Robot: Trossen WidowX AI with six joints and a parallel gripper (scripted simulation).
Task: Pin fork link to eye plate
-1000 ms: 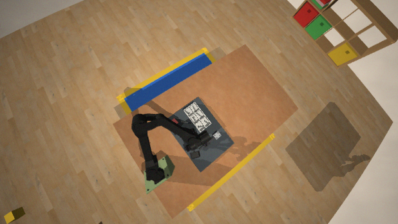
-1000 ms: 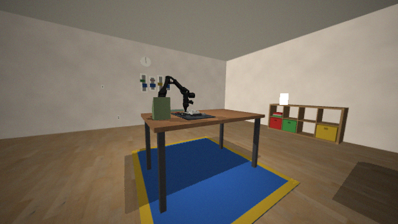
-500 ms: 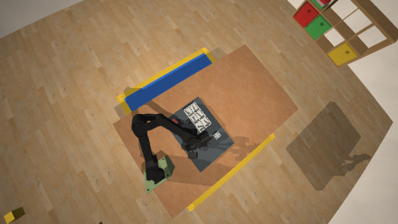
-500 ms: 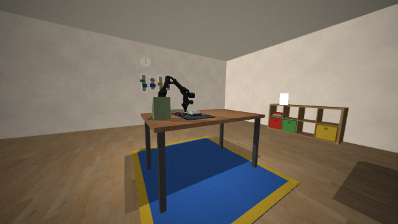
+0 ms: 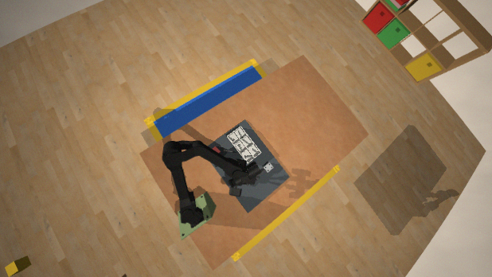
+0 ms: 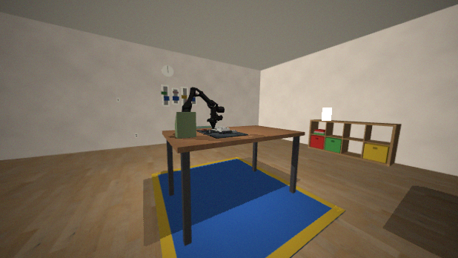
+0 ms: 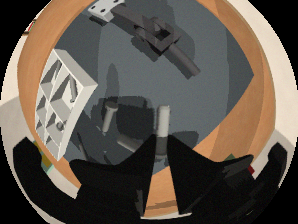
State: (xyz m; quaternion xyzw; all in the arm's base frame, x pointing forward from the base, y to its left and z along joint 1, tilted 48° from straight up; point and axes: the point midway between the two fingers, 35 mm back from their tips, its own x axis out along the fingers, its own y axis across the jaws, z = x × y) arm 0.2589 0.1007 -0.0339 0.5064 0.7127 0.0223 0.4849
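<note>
The grey pin lies 1 cm ahead of my hand, 1 cm to the right of it and 3 cm below it. Also, from my hand: grey mat (9 cm ahead, 3 cm to the left, 8 cm below); then pale block (19 cm ahead, 7 cm to the right, 6 cm below); then white parts box (14 cm ahead, 13 cm to the left, 7 cm below).
</note>
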